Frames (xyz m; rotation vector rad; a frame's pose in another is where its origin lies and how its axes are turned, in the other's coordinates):
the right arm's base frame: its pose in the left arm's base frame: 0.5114 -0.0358 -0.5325 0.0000 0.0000 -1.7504
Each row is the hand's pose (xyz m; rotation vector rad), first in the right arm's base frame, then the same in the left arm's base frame.
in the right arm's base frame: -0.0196 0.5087 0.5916 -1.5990 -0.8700 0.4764
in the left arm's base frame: 1.0154 -0.1074 0.0591 -1.7318 0.6855 -0.7652
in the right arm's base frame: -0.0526 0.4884 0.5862 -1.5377 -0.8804 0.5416
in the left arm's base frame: 1.0013 -0.0713 0.0537 -1.6865 0.6256 -0.7326
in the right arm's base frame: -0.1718 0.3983 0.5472 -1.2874 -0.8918 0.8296
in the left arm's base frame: 0.9340 0.0621 0.0147 -1.4792 0.4084 -0.5674
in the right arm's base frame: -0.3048 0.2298 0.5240 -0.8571 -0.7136 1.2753
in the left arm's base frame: 0.7920 0.2230 -0.0085 -1.0194 0.1865 -0.3085
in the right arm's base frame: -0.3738 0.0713 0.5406 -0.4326 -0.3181 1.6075
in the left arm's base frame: 0.6483 0.3193 0.0081 -0.4659 0.1146 -0.1061
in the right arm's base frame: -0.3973 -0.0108 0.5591 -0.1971 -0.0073 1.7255
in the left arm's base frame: 0.5717 0.3570 0.0266 -0.1161 0.1290 -0.0200
